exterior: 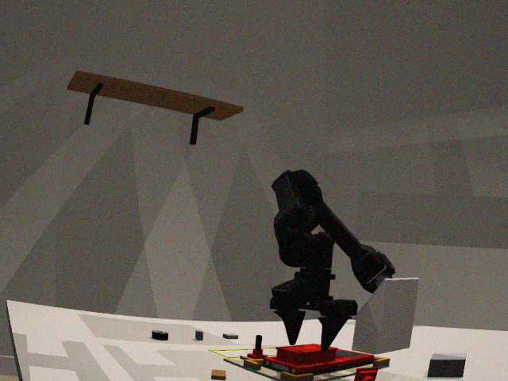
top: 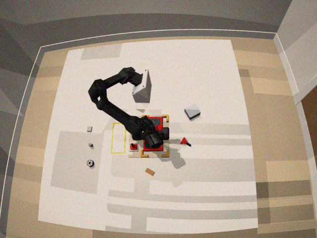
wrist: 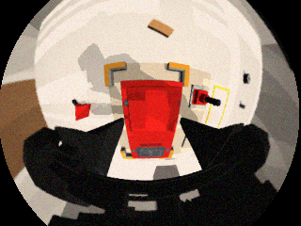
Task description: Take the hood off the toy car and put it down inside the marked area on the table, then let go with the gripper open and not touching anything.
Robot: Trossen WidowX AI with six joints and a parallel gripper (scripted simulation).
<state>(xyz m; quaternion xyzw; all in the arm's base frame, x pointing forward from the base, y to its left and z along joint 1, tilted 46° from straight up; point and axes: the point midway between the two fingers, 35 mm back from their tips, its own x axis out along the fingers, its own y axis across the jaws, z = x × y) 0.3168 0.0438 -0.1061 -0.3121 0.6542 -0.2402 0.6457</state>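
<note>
My gripper tip is now 10 mm above the red hood. Also, from my gripper tip: orange chip (180 mm ahead, 50 mm below); black ring (350 mm to the right, 170 mm ahead, 40 mm below).
</note>
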